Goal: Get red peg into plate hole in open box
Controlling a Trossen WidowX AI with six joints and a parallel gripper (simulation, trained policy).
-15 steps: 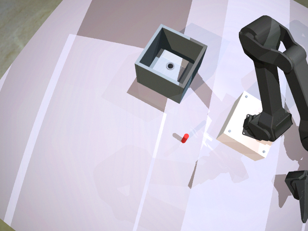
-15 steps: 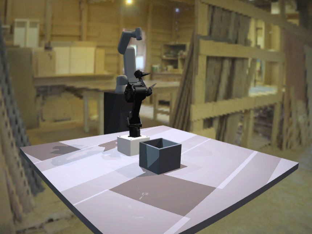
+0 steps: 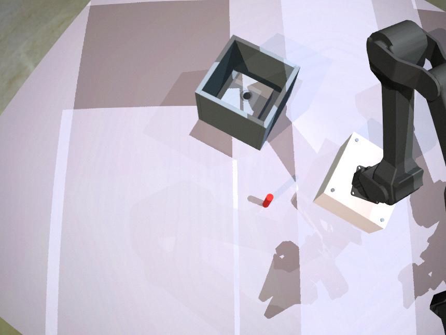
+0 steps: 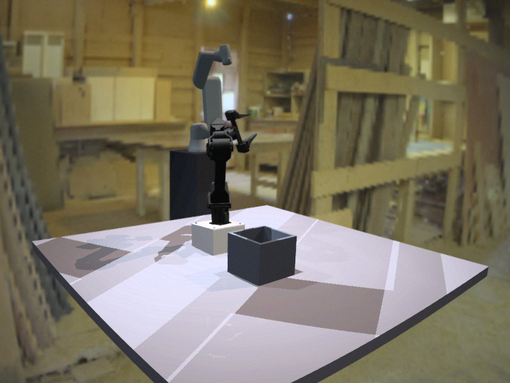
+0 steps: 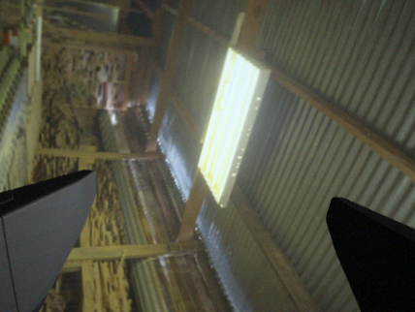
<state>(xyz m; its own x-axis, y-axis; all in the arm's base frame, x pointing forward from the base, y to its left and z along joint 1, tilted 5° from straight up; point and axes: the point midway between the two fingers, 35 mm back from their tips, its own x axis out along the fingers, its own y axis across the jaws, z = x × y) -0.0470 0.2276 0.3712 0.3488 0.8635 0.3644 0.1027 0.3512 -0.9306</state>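
Right now my gripper tip is 25 cm short of the red peg, 19 cm to the left of it and 43 cm above it. Also, from my gripper tip: pale plate 36 cm ahead, 39 cm to the right, 42 cm below.
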